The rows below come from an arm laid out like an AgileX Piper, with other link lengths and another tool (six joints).
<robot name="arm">
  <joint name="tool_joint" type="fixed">
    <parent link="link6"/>
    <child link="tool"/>
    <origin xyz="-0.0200 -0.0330 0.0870" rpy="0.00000 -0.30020 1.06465"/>
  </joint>
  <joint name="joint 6" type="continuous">
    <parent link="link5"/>
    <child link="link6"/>
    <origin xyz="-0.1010 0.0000 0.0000" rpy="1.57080 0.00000 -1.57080"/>
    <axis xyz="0 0 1"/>
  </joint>
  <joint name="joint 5" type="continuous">
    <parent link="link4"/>
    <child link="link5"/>
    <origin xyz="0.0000 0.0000 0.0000" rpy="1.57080 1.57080 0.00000"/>
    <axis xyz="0 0 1"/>
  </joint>
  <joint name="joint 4" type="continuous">
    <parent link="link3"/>
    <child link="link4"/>
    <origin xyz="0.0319 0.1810 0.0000" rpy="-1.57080 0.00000 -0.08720"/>
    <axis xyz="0 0 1"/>
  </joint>
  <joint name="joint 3" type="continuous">
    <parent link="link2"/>
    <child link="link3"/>
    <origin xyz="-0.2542 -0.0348 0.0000" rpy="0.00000 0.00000 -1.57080"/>
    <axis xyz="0 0 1"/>
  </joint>
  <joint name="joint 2" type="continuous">
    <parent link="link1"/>
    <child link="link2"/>
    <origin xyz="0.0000 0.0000 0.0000" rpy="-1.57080 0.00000 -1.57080"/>
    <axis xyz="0 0 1"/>
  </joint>
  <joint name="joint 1" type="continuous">
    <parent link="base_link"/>
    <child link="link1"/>
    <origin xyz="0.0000 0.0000 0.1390" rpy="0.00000 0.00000 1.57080"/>
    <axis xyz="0 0 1"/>
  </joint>
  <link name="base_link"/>
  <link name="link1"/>
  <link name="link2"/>
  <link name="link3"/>
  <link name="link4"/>
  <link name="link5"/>
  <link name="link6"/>
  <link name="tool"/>
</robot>
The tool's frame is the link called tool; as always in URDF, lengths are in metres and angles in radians. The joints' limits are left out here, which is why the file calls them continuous.
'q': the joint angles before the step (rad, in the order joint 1, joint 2, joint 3, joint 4, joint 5, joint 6). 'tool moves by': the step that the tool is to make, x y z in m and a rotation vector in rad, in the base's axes. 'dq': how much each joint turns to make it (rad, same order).
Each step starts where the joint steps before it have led.
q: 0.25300 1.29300 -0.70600 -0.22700 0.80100 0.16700
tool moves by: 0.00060 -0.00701 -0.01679 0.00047 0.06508 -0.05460
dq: -0.04399 0.07800 0.00600 0.01300 -0.02000 0.00801
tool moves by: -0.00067 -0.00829 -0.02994 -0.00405 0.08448 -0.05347
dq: -0.04803 0.12501 0.03797 -0.00299 -0.07799 0.02096
